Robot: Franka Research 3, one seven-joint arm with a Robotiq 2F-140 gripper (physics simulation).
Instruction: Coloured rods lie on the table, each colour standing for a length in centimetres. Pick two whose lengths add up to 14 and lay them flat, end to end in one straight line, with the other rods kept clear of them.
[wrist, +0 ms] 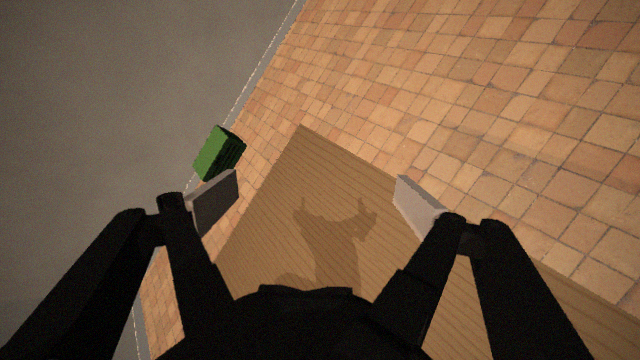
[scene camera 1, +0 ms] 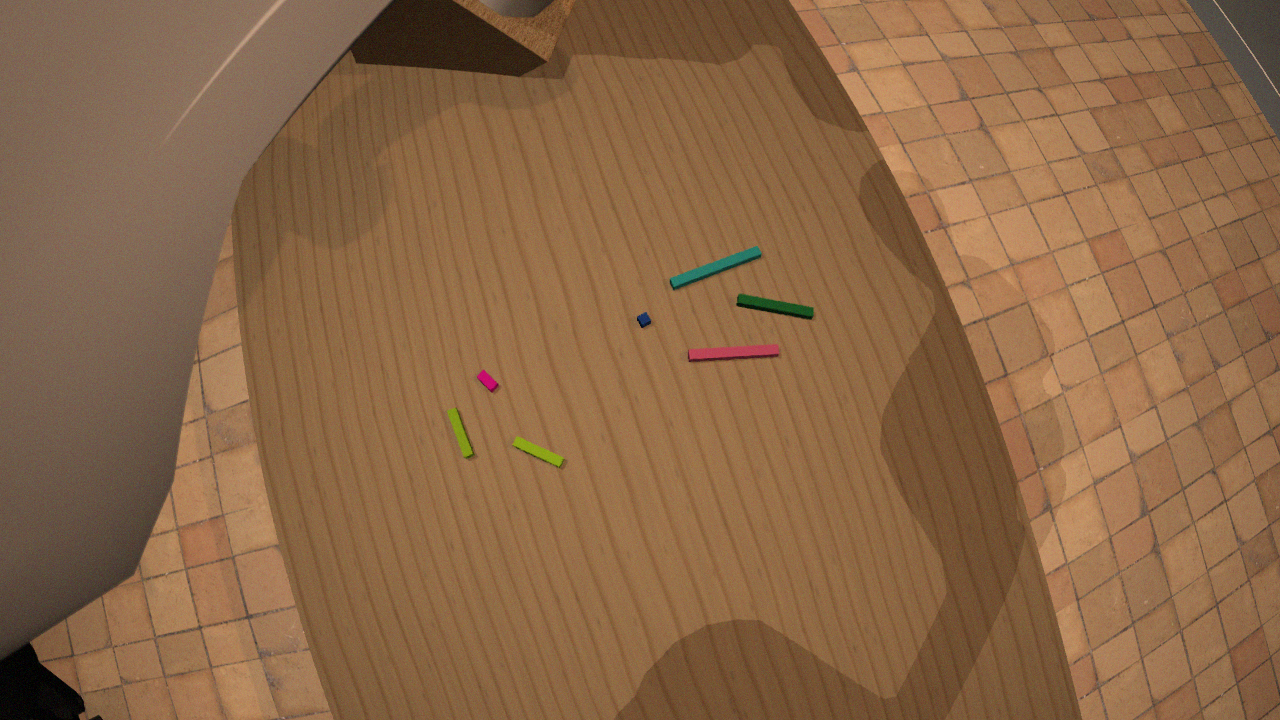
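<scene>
In the scene view, a teal rod (scene camera 1: 716, 267), a dark green rod (scene camera 1: 775, 306) and a pinkish-red rod (scene camera 1: 733, 352) lie apart, right of the table's middle. A small dark blue cube (scene camera 1: 643, 319) lies left of them. A short magenta rod (scene camera 1: 487, 380) lies further left, with one lime rod (scene camera 1: 460, 433) and another lime rod (scene camera 1: 538, 451) below it, apart from each other. No rods touch. My gripper (wrist: 316, 186) is open and empty, high above the table in the wrist view, where no rods show. The gripper's fingers do not show in the scene view.
The wooden table (scene camera 1: 572, 555) (wrist: 285, 175) has a tiled floor around it. A wooden block-like object (scene camera 1: 447, 40) stands at the top edge of the scene view. The pale arm (scene camera 1: 107, 268) covers the left side. A green box (wrist: 218, 152) shows beyond the left finger in the wrist view.
</scene>
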